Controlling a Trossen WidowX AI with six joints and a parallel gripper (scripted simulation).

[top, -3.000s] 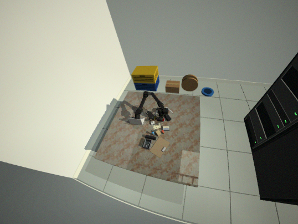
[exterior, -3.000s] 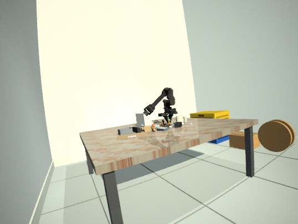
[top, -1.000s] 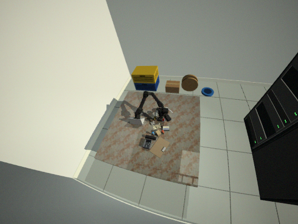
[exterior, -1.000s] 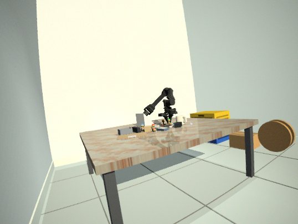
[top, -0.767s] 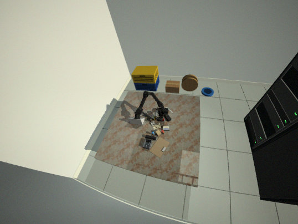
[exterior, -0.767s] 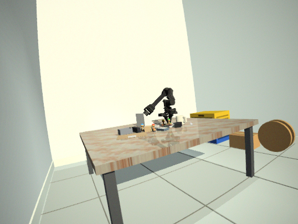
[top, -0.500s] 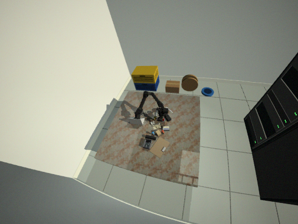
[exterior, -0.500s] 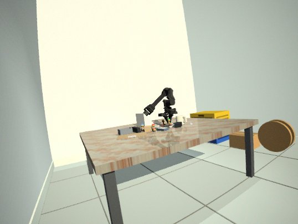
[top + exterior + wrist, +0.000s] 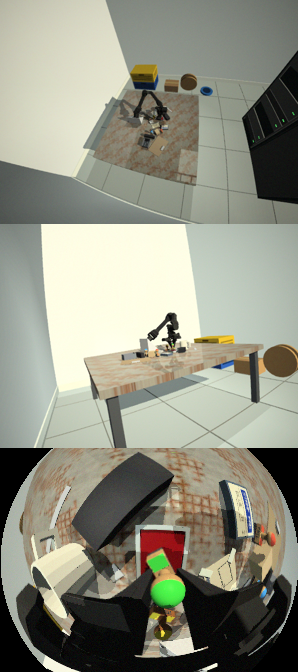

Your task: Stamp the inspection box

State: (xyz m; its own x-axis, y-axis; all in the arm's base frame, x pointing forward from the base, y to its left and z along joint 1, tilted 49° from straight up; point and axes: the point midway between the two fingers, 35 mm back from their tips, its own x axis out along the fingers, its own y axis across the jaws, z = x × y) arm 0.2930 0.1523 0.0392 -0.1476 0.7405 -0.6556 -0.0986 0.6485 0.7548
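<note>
The ink pad is 30 mm below my gripper tip. From my gripper tip the other things lie so: stamp with red knob: 190 mm to the right, 70 mm ahead, 20 mm below; then black box: 70 mm ahead, 50 mm to the left, 20 mm below; then white mug: 140 mm to the left, 10 mm behind.
</note>
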